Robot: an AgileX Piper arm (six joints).
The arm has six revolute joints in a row. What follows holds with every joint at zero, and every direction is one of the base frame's.
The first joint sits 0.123 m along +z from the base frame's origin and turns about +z.
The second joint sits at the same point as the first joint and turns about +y.
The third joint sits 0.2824 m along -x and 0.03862 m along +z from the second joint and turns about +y.
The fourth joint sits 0.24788 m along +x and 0.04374 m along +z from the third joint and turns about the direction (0.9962, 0, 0.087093).
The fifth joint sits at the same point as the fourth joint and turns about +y.
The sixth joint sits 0.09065 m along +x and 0.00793 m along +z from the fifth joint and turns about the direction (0.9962, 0, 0.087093).
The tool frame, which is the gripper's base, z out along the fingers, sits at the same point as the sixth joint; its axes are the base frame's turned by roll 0, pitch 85 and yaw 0 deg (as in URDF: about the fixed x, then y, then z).
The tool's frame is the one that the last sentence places.
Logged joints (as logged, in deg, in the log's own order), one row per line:
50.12 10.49 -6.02 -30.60 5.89 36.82
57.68 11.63 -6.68 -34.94 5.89 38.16
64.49 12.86 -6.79 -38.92 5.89 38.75
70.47 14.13 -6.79 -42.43 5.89 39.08
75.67 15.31 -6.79 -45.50 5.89 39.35
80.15 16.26 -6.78 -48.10 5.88 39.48
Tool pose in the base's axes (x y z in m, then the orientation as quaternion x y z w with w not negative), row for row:
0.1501 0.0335 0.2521 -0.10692 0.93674 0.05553 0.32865
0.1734 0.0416 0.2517 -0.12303 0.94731 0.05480 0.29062
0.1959 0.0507 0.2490 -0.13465 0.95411 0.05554 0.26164
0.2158 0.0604 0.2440 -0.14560 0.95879 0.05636 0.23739
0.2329 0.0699 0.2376 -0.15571 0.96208 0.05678 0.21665
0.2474 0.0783 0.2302 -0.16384 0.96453 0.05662 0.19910
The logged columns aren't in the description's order. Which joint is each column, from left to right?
Columns, left to right: joint 2, joint 1, joint 6, joint 3, joint 4, joint 5.
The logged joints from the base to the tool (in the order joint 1, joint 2, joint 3, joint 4, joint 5, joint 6), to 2 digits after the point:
10.49 50.12 -30.60 5.89 36.82 -6.02
11.63 57.68 -34.94 5.89 38.16 -6.68
12.86 64.49 -38.92 5.89 38.75 -6.79
14.13 70.47 -42.43 5.89 39.08 -6.79
15.31 75.67 -45.50 5.89 39.35 -6.79
16.26 80.15 -48.10 5.88 39.48 -6.78

